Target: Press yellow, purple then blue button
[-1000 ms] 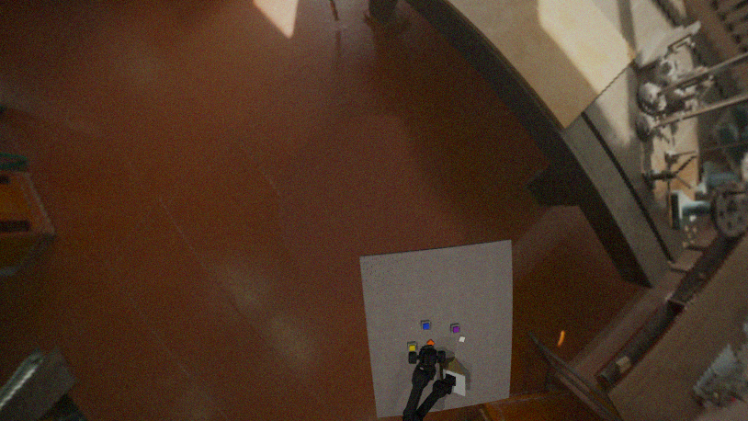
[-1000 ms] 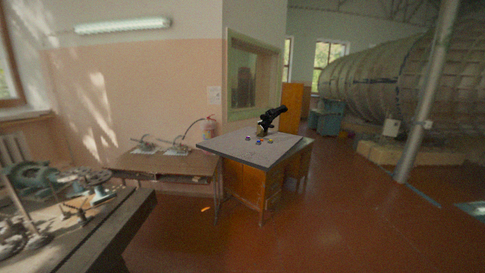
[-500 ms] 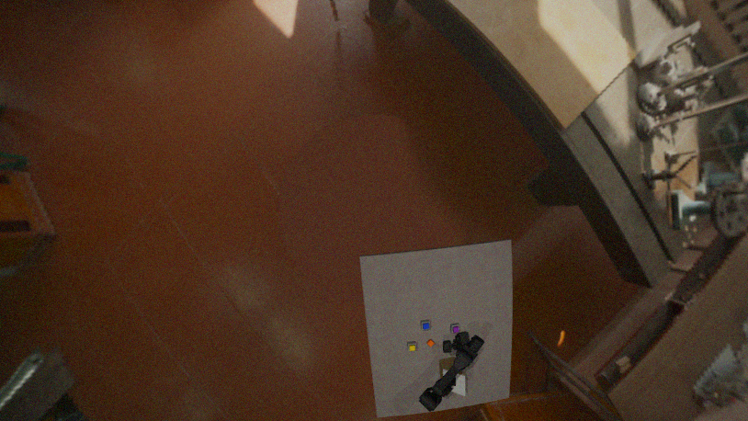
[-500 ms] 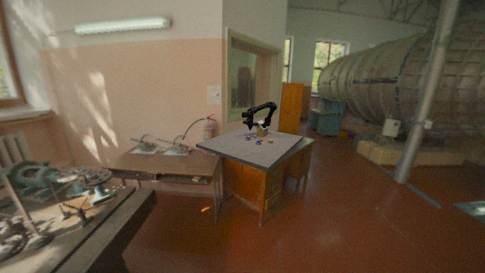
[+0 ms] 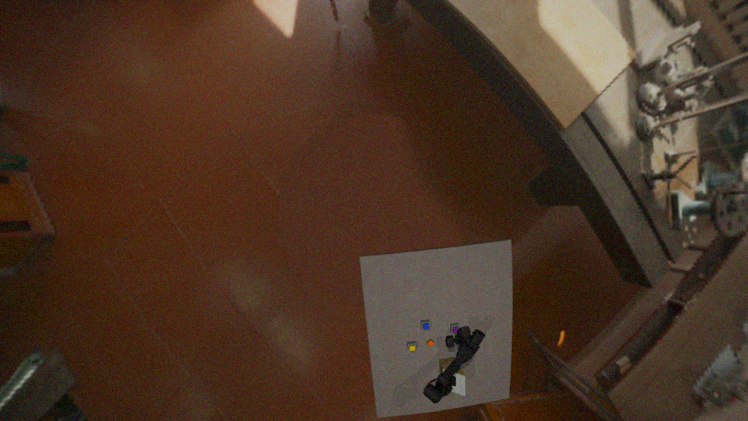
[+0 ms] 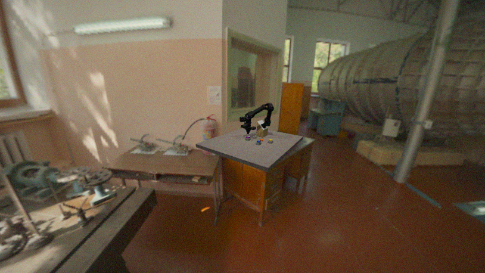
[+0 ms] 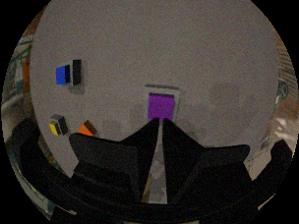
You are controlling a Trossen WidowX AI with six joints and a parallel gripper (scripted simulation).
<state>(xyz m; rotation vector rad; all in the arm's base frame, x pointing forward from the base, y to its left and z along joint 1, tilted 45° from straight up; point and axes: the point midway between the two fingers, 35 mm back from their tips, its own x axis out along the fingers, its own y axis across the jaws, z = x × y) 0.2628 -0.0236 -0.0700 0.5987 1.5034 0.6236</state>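
The purple button is 40 mm below my gripper tip. Round my gripper tip: blue button: 180 mm to the left, 50 mm ahead, 40 mm below; then orange block: 150 mm to the left, 80 mm behind, 70 mm below; then white block: 80 mm behind, 70 mm below, 40 mm to the right.
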